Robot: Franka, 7 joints.
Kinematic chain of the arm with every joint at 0, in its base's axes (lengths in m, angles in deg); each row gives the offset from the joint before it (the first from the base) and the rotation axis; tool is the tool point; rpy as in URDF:
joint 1: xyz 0 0 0.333 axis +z
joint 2: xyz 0 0 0 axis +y
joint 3: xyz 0 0 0.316 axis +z
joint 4: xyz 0.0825 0 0 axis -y
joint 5: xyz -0.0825 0 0.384 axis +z
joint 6: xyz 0 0 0 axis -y
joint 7: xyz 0.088 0 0 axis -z
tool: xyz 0 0 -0.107 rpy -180 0 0
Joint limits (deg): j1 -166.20..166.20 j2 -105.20..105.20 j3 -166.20..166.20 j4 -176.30..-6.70 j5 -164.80..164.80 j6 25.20..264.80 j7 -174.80..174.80
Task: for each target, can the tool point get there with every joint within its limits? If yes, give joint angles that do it. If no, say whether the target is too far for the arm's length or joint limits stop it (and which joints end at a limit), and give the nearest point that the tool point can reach.
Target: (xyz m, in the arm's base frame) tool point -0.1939 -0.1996 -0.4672
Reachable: no: joint limits stop it (at a limit: joint 2) | nearest point -0.1945 -0.2002 -0.3608 | short by 0.106 m
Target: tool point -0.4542 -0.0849 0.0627
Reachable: yes | joints 79.48 -69.29 133.01 -130.12 82.46 169.36 -6.97
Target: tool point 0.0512 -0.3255 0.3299
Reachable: yes | joints -6.32 -3.20 -50.48 -162.36 -101.16 46.72 40.92
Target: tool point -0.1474 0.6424 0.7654
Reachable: yes | joints 112.36 44.71 -1.57 -31.12 51.54 213.53 88.66
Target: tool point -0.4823 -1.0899 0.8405
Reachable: no: too far | nearest point -0.3194 -0.7218 0.6691 | short by 0.438 m
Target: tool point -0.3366 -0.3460 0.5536
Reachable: yes | joints -42.13 -27.62 -90.98 -131.94 -43.51 235.77 -111.64
